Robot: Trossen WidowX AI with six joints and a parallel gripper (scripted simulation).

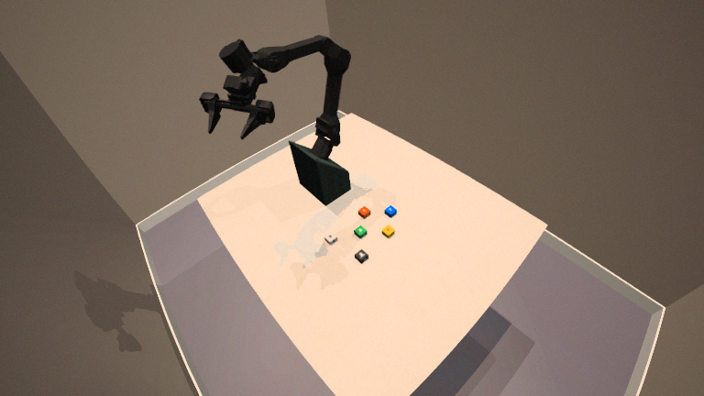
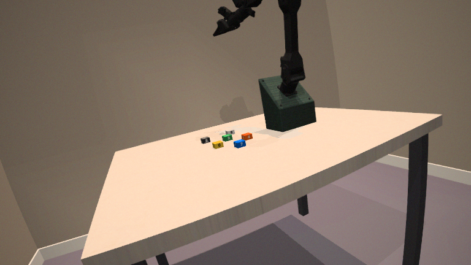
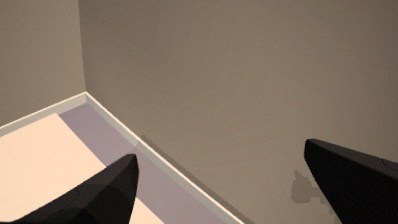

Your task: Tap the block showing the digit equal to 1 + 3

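The orange block is 11 cm ahead of my gripper tip, 32 cm to the left of it and 46 cm below it. Round my gripper tip: white block 11 cm ahead, 16 cm to the left, 46 cm below; then green block 16 cm ahead, 24 cm to the left, 46 cm below; then black block 23 cm ahead, 18 cm to the left, 46 cm below.
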